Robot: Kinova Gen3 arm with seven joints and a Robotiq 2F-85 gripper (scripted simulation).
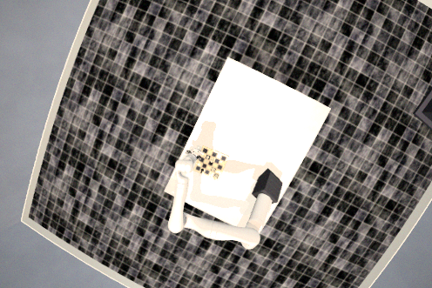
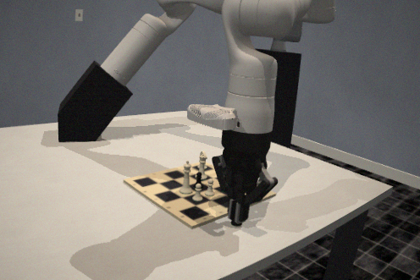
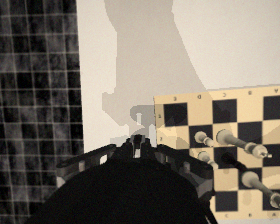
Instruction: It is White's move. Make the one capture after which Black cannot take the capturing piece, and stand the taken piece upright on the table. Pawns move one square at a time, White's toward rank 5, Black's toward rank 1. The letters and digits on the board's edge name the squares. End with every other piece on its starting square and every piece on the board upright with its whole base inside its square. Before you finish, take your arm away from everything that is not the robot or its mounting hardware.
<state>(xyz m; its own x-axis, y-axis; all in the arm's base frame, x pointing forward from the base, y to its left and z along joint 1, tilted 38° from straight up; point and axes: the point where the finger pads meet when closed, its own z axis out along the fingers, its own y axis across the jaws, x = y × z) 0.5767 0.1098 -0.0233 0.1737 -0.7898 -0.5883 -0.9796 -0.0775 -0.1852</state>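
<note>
My gripper is now 13 cm past the tall white piece, 3 cm to the left of it and 1 cm below it. From my hand the other things lie so: tall black piece: 12 cm behind, 9 cm to the left, 1 cm above; then board: 14 cm behind, 2 cm below.
</note>
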